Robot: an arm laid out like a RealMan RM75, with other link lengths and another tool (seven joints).
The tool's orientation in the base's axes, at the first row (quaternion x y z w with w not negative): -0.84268 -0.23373 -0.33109 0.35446
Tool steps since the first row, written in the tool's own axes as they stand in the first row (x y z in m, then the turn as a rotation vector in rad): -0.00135 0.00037 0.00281 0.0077 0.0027 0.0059; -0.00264 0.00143 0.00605 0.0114 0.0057 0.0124; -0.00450 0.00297 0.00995 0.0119 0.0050 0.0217; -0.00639 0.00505 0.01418 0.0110 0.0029 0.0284; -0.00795 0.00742 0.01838 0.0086 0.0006 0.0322; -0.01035 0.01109 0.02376 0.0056 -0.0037 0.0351; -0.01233 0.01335 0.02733 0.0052 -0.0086 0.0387; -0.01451 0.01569 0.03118 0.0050 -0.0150 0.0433; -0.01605 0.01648 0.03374 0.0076 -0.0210 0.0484
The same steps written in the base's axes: 0.00043 0.00166 -0.00263 0.0092 0.0039 0.0013; 0.00150 0.00322 -0.00575 0.0161 0.0075 -0.0008; 0.00275 0.00487 -0.00984 0.0196 0.0150 -0.0051; 0.00445 0.00642 -0.01437 0.0204 0.0213 -0.0084; 0.00654 0.00781 -0.01877 0.0188 0.0252 -0.0111; 0.00934 0.00913 -0.02498 0.0152 0.0297 -0.0129; 0.01083 0.01006 -0.02930 0.0133 0.0354 -0.0129; 0.01235 0.01111 -0.03395 0.0109 0.0430 -0.0127; 0.01282 0.01228 -0.03677 0.0109 0.0510 -0.0108
